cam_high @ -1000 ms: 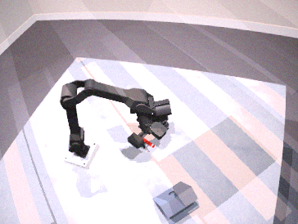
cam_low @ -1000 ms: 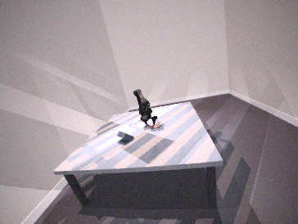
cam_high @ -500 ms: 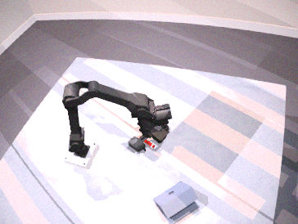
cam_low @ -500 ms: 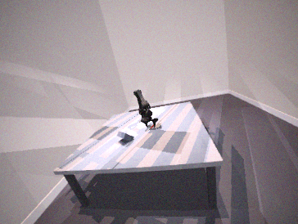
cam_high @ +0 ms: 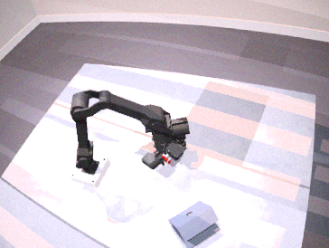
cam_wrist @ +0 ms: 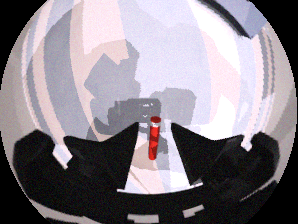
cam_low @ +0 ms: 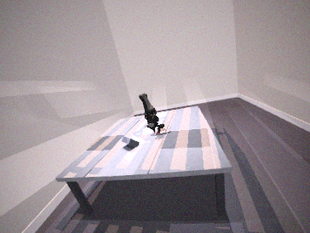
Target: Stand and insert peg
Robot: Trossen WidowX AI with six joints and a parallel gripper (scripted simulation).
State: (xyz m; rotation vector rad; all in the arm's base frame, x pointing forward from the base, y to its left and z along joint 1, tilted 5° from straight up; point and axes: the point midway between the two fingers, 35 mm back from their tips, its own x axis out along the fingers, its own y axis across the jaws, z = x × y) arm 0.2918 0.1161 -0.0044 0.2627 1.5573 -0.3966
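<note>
Right now the red peg is 10 mm behind my gripper tip. Also, from my gripper tip: sloped grey panel (170 mm ahead, 230 mm to the right, 40 mm above).
</note>
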